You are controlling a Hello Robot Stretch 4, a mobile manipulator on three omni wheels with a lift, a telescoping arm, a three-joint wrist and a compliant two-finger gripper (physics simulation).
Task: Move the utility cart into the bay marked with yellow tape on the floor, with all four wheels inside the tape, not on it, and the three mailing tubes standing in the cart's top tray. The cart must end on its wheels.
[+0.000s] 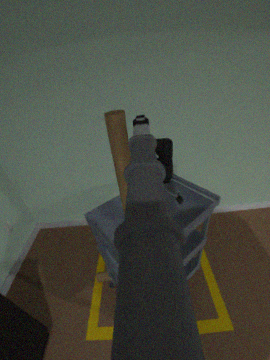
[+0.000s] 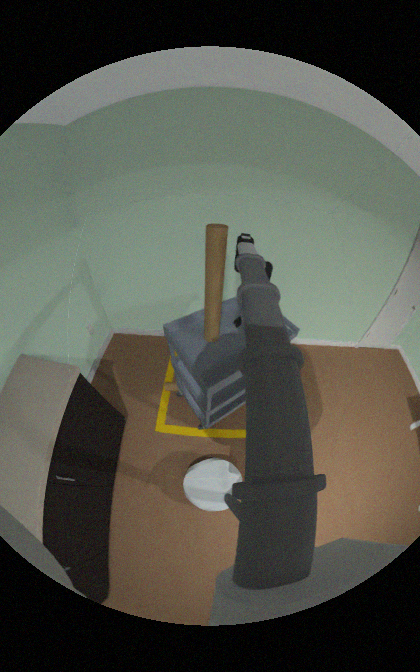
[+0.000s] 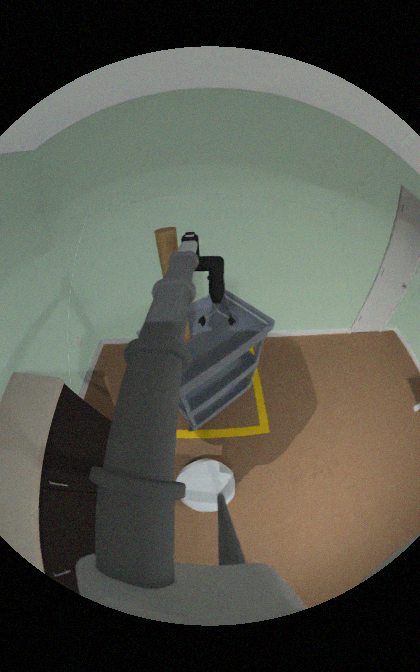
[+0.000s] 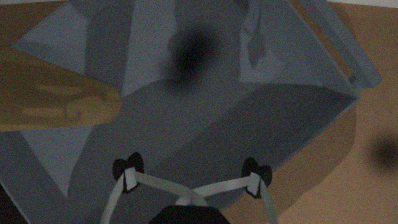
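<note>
The blue-grey utility cart (image 1: 106, 225) (image 2: 190, 330) (image 3: 225, 360) (image 4: 165, 115) is upright, turned askew to the yellow tape (image 1: 95, 305) (image 2: 200, 431) (image 3: 263, 400). Its near bottom corner is close to the front strip; whether that wheel touches the tape is unclear. One brown mailing tube (image 1: 117, 145) (image 2: 215, 280) (image 3: 166, 250) (image 4: 55, 95) stands in the top tray. Two more standing tubes do not show. A short tan end (image 1: 102, 276) (image 2: 171, 386) shows low by the left tape; the rest is hidden. My gripper (image 3: 216, 320) (image 4: 192, 168) is open and empty over the tray, right of the tube.
A dark cabinet (image 2: 85, 480) (image 3: 70, 450) with a pale top stands at the left. A white round object (image 2: 210, 485) (image 3: 202, 485) is in front of the bay. A green wall is behind the cart. A door (image 3: 385, 280) is at the far right.
</note>
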